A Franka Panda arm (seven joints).
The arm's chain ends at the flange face. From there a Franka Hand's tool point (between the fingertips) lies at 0.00 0.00 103.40 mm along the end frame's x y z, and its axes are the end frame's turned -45 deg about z.
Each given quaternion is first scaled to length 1.
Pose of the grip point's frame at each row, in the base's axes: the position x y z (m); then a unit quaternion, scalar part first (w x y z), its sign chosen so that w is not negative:
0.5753 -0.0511 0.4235 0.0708 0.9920 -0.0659 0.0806
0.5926 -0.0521 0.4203 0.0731 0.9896 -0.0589 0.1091
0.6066 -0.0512 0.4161 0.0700 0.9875 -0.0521 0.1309
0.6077 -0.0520 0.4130 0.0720 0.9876 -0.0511 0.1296
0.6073 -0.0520 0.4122 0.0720 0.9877 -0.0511 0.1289
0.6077 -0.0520 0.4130 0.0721 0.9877 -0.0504 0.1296
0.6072 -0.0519 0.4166 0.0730 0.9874 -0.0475 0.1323
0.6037 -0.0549 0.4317 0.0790 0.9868 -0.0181 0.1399
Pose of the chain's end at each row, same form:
0.5597 -0.0355 0.5245 0.0346 0.8913 -0.4405 0.1016
0.5712 -0.0358 0.5201 0.0258 0.8917 -0.4331 0.1288
0.5806 -0.0355 0.5149 0.0146 0.8924 -0.4261 0.1477
0.5820 -0.0359 0.5119 0.0169 0.8929 -0.4252 0.1473
0.5817 -0.0359 0.5111 0.0172 0.8930 -0.4252 0.1466
0.5820 -0.0359 0.5119 0.0170 0.8932 -0.4245 0.1473
0.5809 -0.0357 0.5153 0.0168 0.8940 -0.4217 0.1502
0.5754 -0.0383 0.5298 0.0194 0.9048 -0.3944 0.1595

